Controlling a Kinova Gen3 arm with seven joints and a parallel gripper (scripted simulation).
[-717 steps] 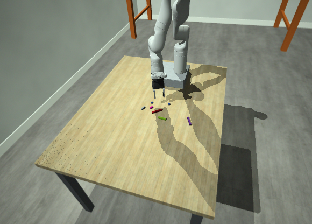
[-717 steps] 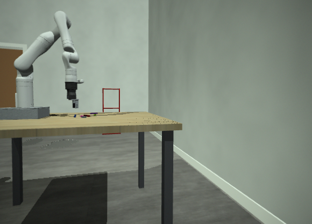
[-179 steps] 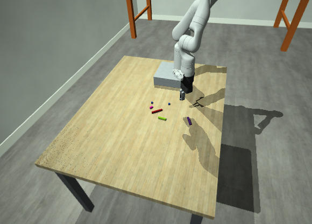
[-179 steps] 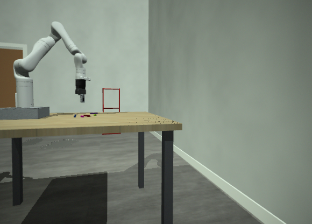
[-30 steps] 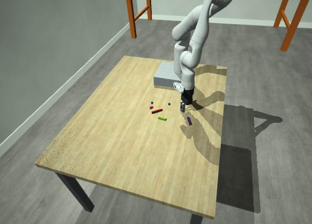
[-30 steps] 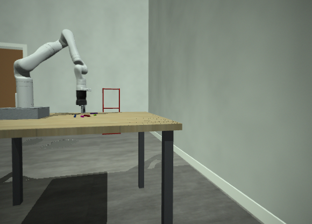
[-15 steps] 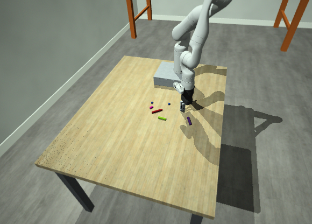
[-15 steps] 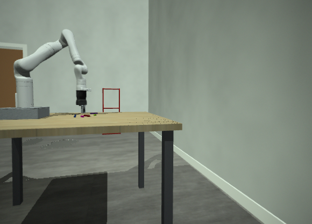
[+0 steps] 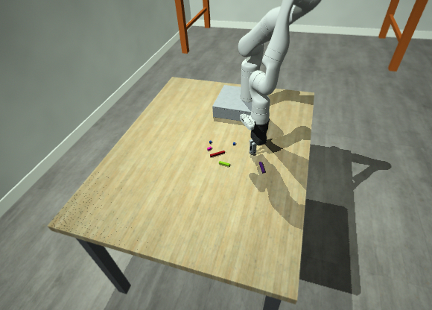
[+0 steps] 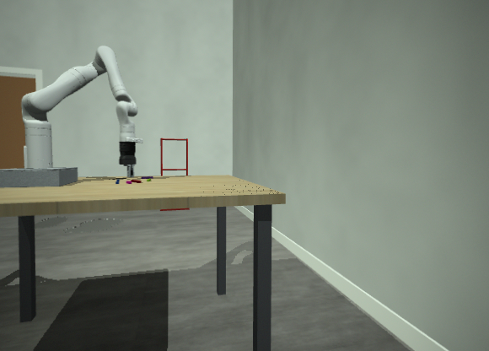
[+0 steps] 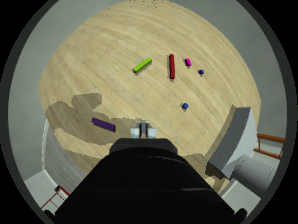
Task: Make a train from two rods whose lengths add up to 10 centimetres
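Now: the red rod 160 mm to the right of my hand, 30 mm below it and 30 mm ahead of it. From my hand the other things lie so: grey rod (10 mm below); purple rod (80 mm ahead, 50 mm to the left, 30 mm below); lime rod (110 mm to the right, 90 mm ahead, 30 mm below).
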